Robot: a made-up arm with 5 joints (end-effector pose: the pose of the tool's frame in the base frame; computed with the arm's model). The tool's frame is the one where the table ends. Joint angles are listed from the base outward.
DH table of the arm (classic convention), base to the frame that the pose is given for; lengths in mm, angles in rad. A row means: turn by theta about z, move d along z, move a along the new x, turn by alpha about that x. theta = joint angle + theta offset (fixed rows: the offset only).
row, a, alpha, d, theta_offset
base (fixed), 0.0, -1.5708, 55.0, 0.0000
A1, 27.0, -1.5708, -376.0, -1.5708
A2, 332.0, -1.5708, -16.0, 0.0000
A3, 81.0, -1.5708, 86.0, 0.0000
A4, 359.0, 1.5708, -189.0, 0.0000
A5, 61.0, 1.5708, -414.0, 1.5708
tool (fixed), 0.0, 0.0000, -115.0, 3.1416
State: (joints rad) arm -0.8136 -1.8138 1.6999 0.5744 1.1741
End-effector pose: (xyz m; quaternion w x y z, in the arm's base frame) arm 0.2827 0.1018 -0.3818 0.3801 0.5256 0.5371 -0.5393
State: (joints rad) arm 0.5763 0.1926 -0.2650 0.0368 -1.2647
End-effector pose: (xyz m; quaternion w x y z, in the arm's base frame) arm 0.5850 -0.1838 0.6611 0.4938 0.0675 0.8660 0.0403
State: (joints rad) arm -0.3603 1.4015 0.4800 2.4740 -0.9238
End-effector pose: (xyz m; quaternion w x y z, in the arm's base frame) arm 0.2882 -0.3792 -0.0256 0.7784 -0.2646 0.3141 -0.4749
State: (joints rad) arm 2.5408 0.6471 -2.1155 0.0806 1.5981
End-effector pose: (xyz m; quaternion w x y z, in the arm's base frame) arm -0.0162 -0.0299 -0.1392 0.0502 0.2067 0.9394 -0.2688
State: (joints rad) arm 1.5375 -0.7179 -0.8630 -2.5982 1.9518
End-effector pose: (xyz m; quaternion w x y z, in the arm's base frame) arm 0.5078 -0.7830 -0.1189 0.5167 -0.5373 -0.1458 -0.6505
